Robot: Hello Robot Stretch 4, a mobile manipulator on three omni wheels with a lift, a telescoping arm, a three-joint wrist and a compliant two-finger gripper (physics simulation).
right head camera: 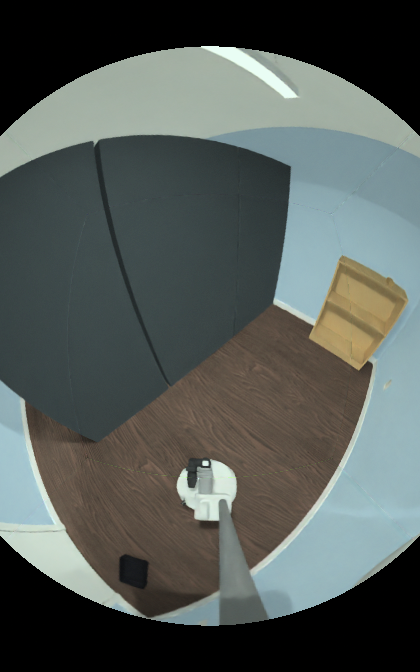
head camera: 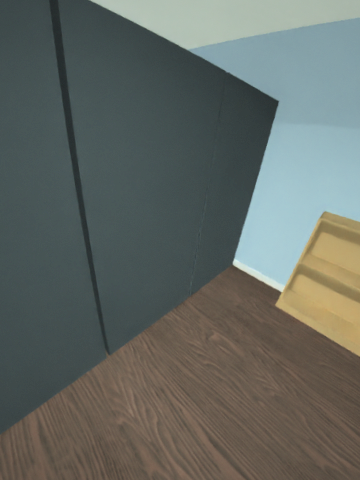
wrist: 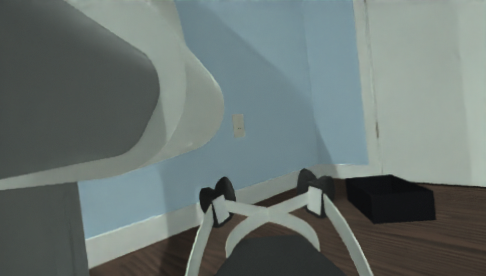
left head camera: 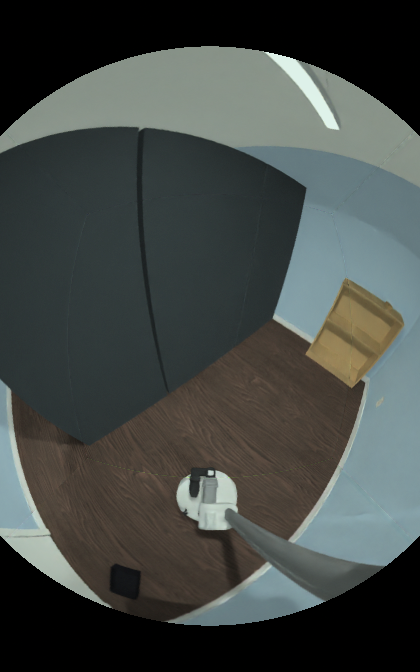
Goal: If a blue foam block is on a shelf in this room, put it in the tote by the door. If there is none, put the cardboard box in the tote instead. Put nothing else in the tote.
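Places are measured from the robot's base along level axes (x back, y right, z up), in millimetres.
Where they show: gripper, fingertip midpoint: [wrist: 265,188].
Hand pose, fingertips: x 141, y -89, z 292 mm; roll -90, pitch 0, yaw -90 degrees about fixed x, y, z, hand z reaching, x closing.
Things, the pixels of their centre, and the offset from my fingertips. Level surfaces: height alone.
- black open-topped tote, body centre: [wrist: 383,195] dx +821, dy -467, dz -269 mm
- brown wood floor, surface height: dz -319 mm
- wall plate, body centre: [wrist: 238,125] dx +1045, dy +94, dz +81 mm
A black open-topped tote [left head camera: 125,581] [right head camera: 133,571] [wrist: 402,207] stands on the floor near the pale door [wrist: 415,95]; its inside is too dark to read. A light wooden shelf unit [head camera: 320,266] [left head camera: 344,332] [right head camera: 345,311] stands against the blue wall, partly cut off in the head view. A small tan thing [left head camera: 388,305] [right head camera: 389,281] sits on its top, too small to identify. A blue foam block does not show in any view. My gripper [wrist: 265,188] is open and empty, with its fingertips apart; the tote is beyond it to the right in the wrist view.
A tall dark grey panelled block [head camera: 140,175] [left head camera: 200,250] [right head camera: 175,250] fills the left of the head views and stands on the brown wood floor [head camera: 200,400]. White baseboards [wrist: 150,227] edge the blue walls. A wall plate [wrist: 238,125] shows in the wrist view.
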